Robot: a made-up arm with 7 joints. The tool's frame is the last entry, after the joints.
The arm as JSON. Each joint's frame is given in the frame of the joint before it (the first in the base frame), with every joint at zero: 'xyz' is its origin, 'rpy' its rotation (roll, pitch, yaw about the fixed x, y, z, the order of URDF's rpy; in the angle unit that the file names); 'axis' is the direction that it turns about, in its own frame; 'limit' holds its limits. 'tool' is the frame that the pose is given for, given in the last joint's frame.
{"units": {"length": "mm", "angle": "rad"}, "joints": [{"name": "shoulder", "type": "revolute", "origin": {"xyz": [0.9, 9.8, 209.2], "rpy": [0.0, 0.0, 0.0]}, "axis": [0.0, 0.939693, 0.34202], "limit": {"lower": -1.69, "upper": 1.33}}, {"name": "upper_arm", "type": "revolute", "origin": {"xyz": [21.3, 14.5, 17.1], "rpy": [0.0, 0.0, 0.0]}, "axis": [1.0, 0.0, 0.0], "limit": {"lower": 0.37, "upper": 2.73}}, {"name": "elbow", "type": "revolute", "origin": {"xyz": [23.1, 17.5, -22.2], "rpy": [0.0, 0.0, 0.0]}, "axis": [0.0, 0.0, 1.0], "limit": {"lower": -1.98, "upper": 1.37}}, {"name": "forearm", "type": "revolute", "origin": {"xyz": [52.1, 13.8, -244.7], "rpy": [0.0, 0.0, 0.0]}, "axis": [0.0, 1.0, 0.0], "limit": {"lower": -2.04, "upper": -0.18}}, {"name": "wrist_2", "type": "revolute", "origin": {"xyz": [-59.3, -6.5, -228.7], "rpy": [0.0, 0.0, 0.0]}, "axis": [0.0, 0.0, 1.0], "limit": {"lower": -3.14, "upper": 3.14}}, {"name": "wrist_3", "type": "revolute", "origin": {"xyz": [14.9, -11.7, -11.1], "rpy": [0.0, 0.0, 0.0]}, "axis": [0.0, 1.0, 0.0], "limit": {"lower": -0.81, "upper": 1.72}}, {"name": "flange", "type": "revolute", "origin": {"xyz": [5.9, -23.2, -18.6], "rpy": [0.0, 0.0, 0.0]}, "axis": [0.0, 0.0, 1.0], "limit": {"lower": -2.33, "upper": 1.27}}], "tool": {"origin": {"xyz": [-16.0, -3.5, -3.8], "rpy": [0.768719, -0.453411, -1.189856]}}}
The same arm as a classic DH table. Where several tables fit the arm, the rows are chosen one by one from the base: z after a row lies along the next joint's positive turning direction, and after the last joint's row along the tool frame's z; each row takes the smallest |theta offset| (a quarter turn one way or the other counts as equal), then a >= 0, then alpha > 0; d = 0 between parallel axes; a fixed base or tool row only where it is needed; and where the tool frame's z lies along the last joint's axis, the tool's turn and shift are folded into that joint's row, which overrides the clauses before.
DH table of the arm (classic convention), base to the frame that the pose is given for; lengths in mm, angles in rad. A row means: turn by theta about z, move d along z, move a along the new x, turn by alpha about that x. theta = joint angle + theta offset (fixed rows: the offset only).
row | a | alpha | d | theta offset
base (fixed) | 0.9 | -1.2218 | 205.6 | 0
shoulder | 11.1 | -1.5708 | 29.9 | -1.5708
upper_arm | -17.5 | 1.5708 | 44.4 | 1.2218
elbow | 52.1 | -1.5708 | -266.9 | 1.5708
forearm | -59.3 | 1.5708 | 7.3 | 0
wrist_2 | 14.9 | -1.5708 | -239.8 | 0
wrist_3 | 5.9 | 1.5708 | -34.9 | 0
flange | -4.2 | -0.8682 | -35.8 | 1.5265
tool (fixed) | 0 | 0 | 20.7 | -2.5303
Joint limits (rad, base to tool): -1.69..1.33 0.37..2.73 -1.98..1.37 -2.04..-0.18 -3.14..3.14 -0.81..1.72 -2.33..1.27

